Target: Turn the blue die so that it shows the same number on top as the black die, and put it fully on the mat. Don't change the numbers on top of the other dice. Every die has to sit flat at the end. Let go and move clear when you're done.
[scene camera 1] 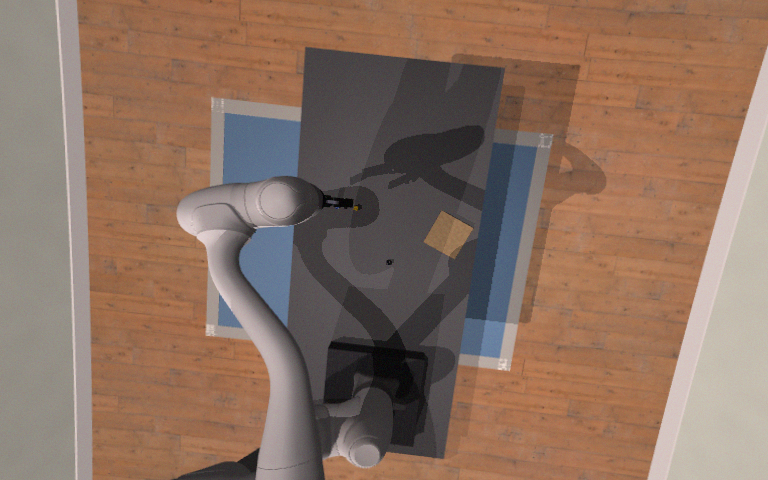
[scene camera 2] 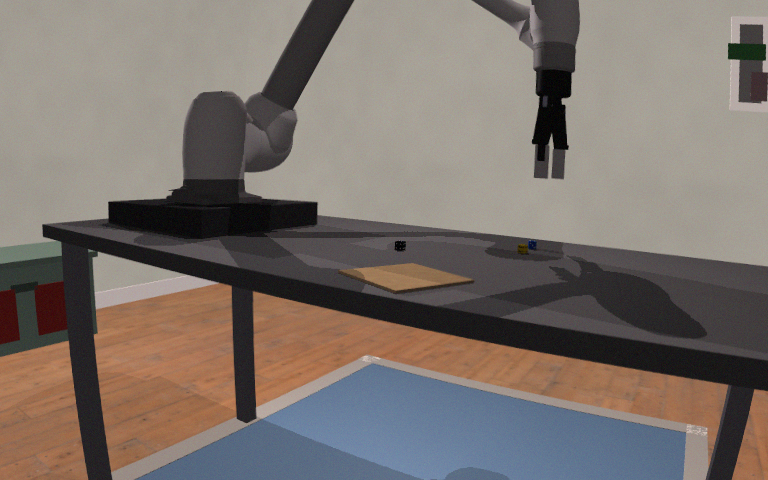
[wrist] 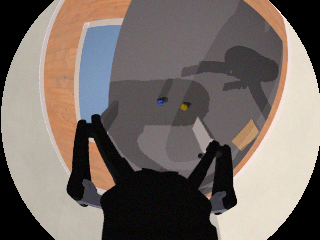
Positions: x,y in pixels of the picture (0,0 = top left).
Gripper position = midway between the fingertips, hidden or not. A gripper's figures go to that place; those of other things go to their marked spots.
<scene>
My gripper (scene camera 2: 549,178) is 1.15 m from the lens. A tan mat (scene camera 2: 400,278): 0.75 m from the lens.
</scene>
